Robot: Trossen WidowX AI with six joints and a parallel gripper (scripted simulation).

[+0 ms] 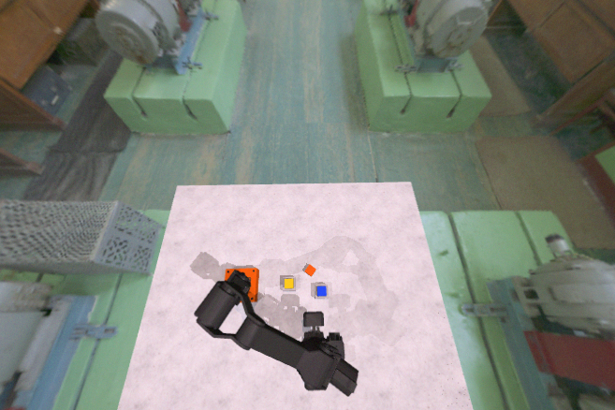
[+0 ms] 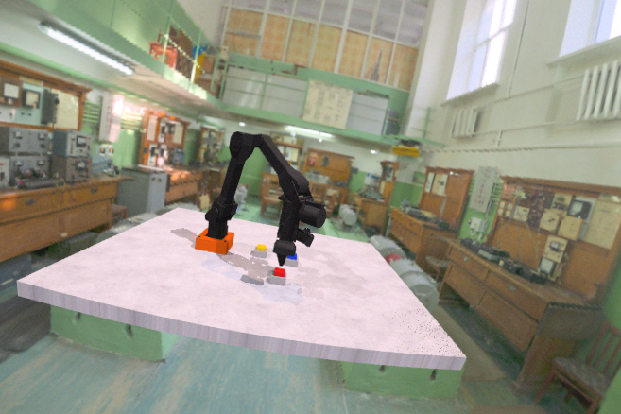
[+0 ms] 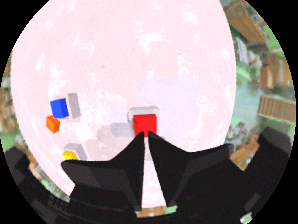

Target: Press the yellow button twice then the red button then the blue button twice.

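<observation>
The red button is 20 mm below my gripper tip. From my gripper tip the other things lie so: yellow button: 110 mm behind, 170 mm to the left, 20 mm below; then orange block: 40 mm behind, 230 mm to the left, 50 mm below; then blue button: 10 mm ahead, 160 mm to the left, 20 mm below.
</observation>
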